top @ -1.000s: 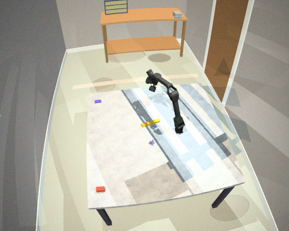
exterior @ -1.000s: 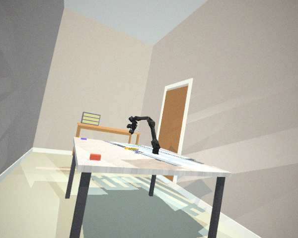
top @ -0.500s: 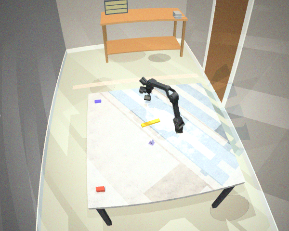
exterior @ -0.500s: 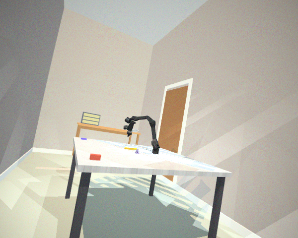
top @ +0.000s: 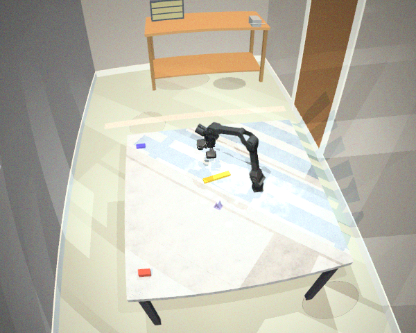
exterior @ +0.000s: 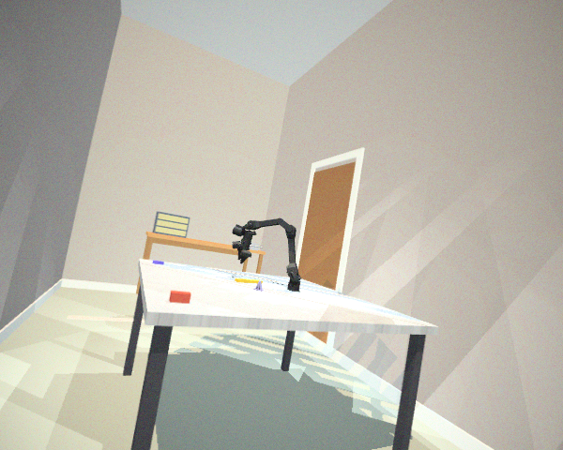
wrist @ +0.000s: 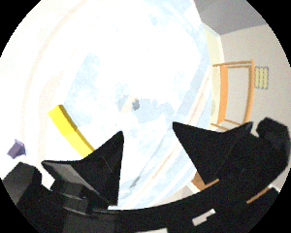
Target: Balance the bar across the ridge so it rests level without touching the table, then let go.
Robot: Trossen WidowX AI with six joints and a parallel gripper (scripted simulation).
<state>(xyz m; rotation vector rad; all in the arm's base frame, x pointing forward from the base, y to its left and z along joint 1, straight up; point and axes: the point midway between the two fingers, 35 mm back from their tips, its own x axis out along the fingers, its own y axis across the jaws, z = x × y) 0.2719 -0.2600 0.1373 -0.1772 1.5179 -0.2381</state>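
Now: gripper tip 30 mm past the yellow bar, 140 mm to the right of it and 100 mm above it. Also, from my gripper tip: blue block (470 mm ahead, 230 mm to the right, 100 mm below); red block (470 mm ahead, 770 mm to the left, 90 mm below).
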